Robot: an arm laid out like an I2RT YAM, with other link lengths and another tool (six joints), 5 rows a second.
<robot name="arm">
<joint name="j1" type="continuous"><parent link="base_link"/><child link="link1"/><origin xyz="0 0 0.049" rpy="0 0 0"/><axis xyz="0 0 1"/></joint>
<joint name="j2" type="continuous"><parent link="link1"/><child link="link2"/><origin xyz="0.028 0.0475 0.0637" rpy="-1.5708 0 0"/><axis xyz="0 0 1"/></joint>
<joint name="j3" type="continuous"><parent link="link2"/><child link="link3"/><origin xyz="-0.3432 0 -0.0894" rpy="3.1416 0 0"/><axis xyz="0 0 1"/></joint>
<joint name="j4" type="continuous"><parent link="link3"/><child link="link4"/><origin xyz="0.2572 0.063 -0.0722" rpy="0 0 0"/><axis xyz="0 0 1"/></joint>
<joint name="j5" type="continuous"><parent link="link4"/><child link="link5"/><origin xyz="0.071 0.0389 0.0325" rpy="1.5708 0 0"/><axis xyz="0 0 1"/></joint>
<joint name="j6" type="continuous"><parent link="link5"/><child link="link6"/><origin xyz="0.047 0 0.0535" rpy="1.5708 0 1.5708"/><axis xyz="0 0 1"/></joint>
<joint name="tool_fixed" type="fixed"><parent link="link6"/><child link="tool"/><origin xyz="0.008 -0.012 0.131" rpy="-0.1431 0 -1.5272"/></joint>
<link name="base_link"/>
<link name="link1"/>
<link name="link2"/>
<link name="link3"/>
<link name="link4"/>
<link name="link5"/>
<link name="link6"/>
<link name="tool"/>
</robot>
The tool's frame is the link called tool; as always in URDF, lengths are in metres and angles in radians. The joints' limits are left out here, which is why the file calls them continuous.
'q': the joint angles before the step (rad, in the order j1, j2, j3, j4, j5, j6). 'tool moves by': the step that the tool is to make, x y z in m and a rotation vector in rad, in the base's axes. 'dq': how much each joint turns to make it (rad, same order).
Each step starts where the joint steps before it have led.
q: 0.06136 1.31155 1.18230 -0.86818 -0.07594 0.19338
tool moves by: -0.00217 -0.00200 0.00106 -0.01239 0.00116 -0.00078
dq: -0.00003 -0.00497 0.00185 -0.00917 0.01074 -0.00604
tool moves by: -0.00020 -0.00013 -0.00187 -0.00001 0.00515 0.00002
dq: -0.00072 0.00219 -0.00311 0.00013 -0.00065 -0.00046
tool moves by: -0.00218 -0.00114 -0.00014 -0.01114 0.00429 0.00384
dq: 0.00076 -0.00319 -0.00011 -0.00857 0.00754 -0.00842
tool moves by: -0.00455 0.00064 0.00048 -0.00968 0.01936 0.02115
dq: 0.00000 0.00075 0.01207 -0.03260 -0.00382 -0.02250
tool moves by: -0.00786 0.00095 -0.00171 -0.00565 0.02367 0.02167
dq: -0.00040 -0.00662 0.00044 -0.03243 -0.00746 -0.02123
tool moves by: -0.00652 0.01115 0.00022 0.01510 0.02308 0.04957
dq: 0.01977 -0.00047 0.01007 -0.03402 -0.02898 -0.01816
